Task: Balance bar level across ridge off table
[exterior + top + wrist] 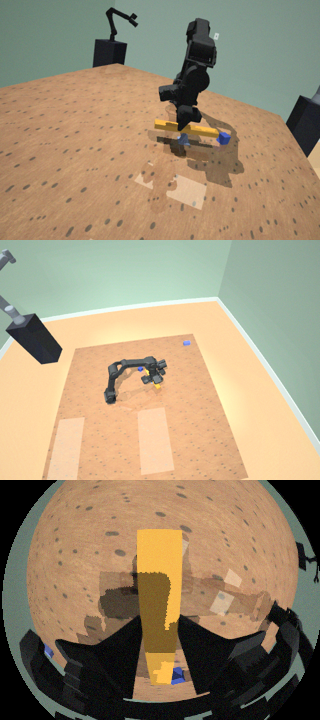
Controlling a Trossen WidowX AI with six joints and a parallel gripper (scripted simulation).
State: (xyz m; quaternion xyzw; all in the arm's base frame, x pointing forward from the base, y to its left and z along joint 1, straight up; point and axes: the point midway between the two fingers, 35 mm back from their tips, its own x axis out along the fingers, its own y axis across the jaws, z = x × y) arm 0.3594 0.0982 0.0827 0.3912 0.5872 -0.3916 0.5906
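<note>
The yellow bar lies 10 mm behind my gripper tip and 30 mm to the left of it. Round my gripper tip: blue cube 110 mm behind, 160 mm to the left, 30 mm below.
</note>
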